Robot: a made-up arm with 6 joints. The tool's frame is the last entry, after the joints.
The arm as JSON. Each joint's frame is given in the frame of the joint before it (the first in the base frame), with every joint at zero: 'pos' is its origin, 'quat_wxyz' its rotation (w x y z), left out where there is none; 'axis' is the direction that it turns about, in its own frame. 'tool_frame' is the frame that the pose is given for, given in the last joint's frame.
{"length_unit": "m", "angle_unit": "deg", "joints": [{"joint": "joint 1", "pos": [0.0, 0.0, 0.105], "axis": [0.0, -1.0, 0.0]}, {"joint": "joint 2", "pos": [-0.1, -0.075, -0.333], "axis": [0.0, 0.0, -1.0]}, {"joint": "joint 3", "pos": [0.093, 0.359, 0.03], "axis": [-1.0, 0.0, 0.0]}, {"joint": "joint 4", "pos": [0.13, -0.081, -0.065], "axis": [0.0, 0.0, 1.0]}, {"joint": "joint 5", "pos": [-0.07, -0.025, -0.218], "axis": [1.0, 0.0, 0.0]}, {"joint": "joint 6", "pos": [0.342, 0.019, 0.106], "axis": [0.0, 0.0, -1.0]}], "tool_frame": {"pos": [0.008, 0.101, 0.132]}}
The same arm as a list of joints. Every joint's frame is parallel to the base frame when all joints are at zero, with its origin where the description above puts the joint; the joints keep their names.
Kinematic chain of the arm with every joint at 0, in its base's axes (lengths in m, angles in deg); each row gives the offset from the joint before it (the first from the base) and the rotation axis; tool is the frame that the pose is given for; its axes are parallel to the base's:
joint 1: xyz 0 0 0.105 axis -y
joint 2: xyz -0.1 -0.075 -0.333 axis -z
joint 3: xyz 0.093 0.359 0.03 axis -x
joint 4: xyz 0.13 -0.081 -0.065 axis +z
joint 5: xyz -0.07 -0.025 -0.218 axis +x
joint 6: xyz 0.342 0.019 0.106 axis -z
tool: xyz 0.008 0.101 0.132

